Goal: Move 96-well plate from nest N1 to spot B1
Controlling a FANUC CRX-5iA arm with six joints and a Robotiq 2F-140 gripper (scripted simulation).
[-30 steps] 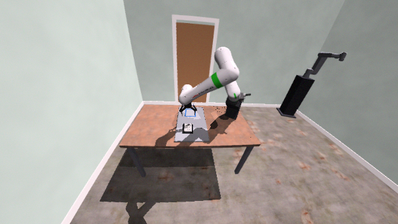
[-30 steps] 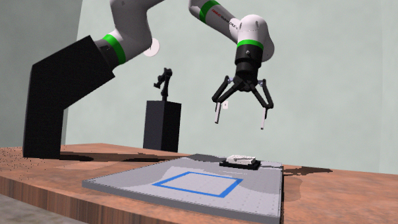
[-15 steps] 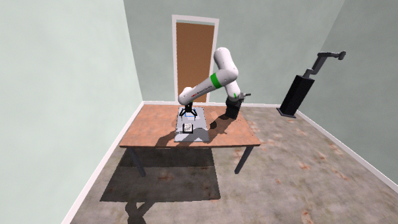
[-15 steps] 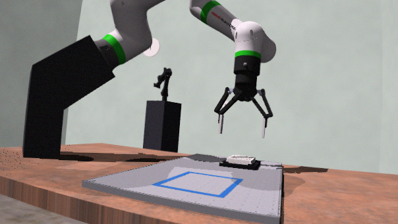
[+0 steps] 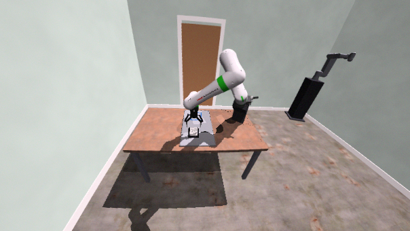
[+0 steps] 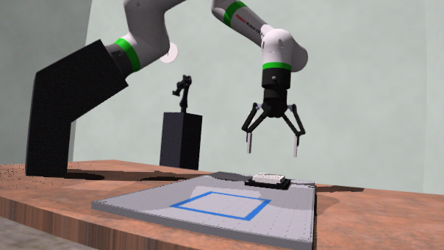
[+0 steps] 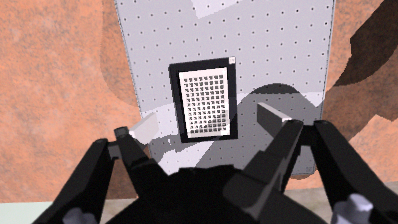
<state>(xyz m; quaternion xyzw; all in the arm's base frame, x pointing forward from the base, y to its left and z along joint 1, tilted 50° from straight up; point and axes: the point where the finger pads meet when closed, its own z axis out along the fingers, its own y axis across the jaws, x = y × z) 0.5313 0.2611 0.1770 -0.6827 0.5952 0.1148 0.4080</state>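
Right now the white 96-well plate is 80 mm below my hand. From my hand the other things lie so: black plate nest: 100 mm below.
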